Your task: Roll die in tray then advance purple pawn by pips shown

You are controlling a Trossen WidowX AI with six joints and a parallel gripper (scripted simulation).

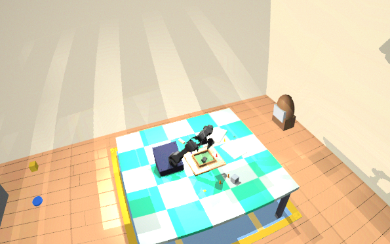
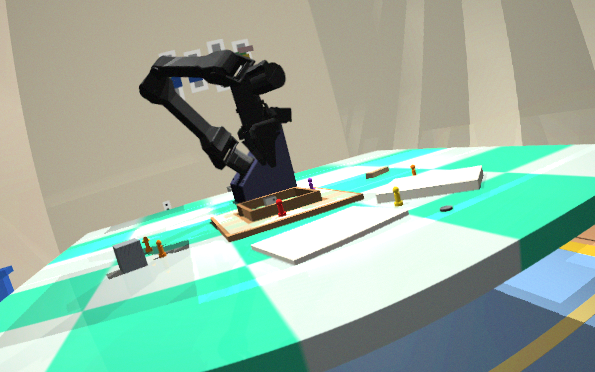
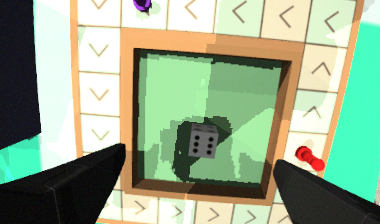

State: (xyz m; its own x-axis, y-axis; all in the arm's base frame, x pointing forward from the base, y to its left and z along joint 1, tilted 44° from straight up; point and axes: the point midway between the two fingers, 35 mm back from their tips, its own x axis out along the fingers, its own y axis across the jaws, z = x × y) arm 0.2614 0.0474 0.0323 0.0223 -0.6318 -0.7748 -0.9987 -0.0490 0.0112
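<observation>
The purple pawn lies 10 cm to the left of my gripper tip, 8 cm below it and 7 cm behind it. Also, from my gripper tip: yellow pawn 27 cm ahead, 16 cm to the left, 9 cm below; then red pawn 12 cm ahead, 8 cm below, 2 cm to the right; then white die 8 cm below, 2 cm to the right, 1 cm ahead.
</observation>
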